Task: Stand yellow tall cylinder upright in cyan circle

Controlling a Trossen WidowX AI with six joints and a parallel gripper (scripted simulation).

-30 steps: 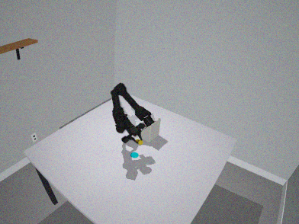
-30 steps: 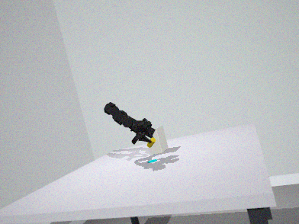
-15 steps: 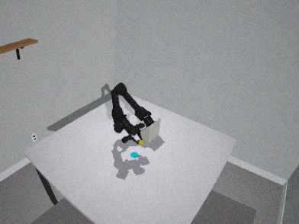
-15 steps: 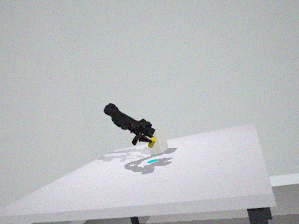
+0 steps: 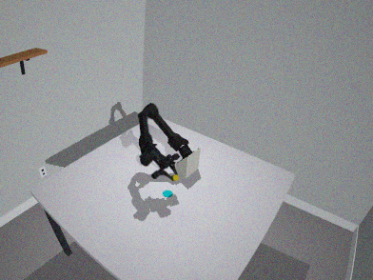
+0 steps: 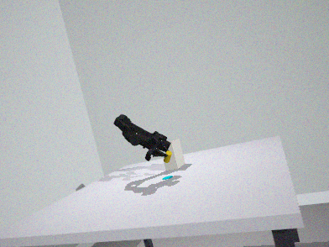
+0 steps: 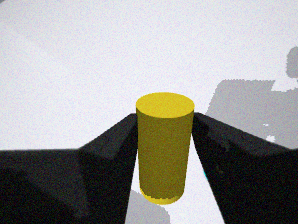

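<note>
Right now my gripper tip is 3 cm short of the cyan circle, 3 cm to the left of it and 12 cm above it. The rest, counted from my gripper tip: yellow cylinder 1 cm behind, 1 cm to the right, 2 cm below.
</note>
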